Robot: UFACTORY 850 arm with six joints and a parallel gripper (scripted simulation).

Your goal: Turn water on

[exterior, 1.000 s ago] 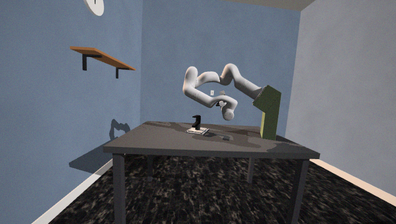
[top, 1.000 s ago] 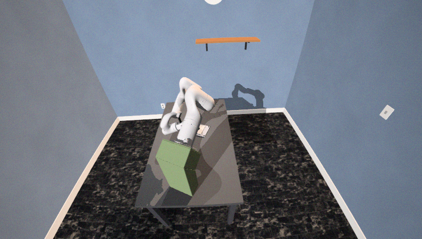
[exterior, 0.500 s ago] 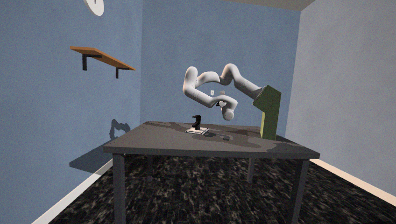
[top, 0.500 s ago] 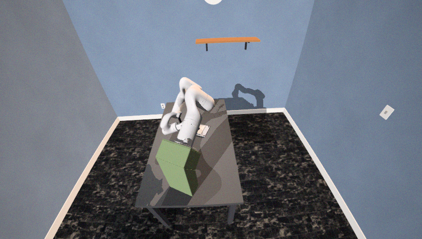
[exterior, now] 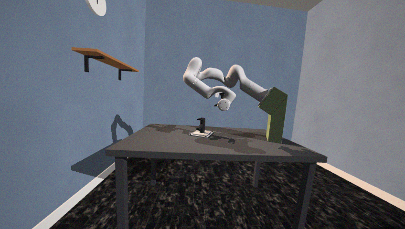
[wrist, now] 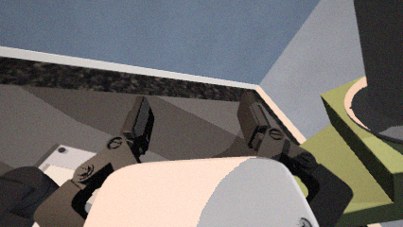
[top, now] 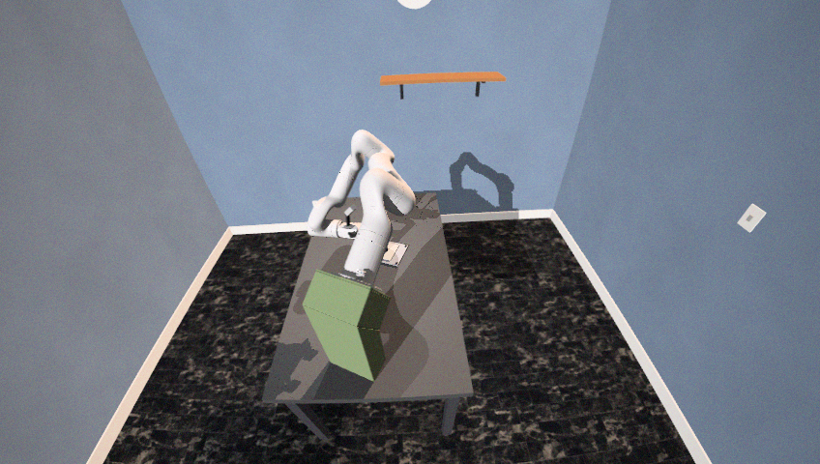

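My gripper is now 180 mm short of the lever, 160 mm above it and 70 mm to the left of it. Also, from my hand: base plate (300 mm below, 160 mm ahead, 90 mm to the right).
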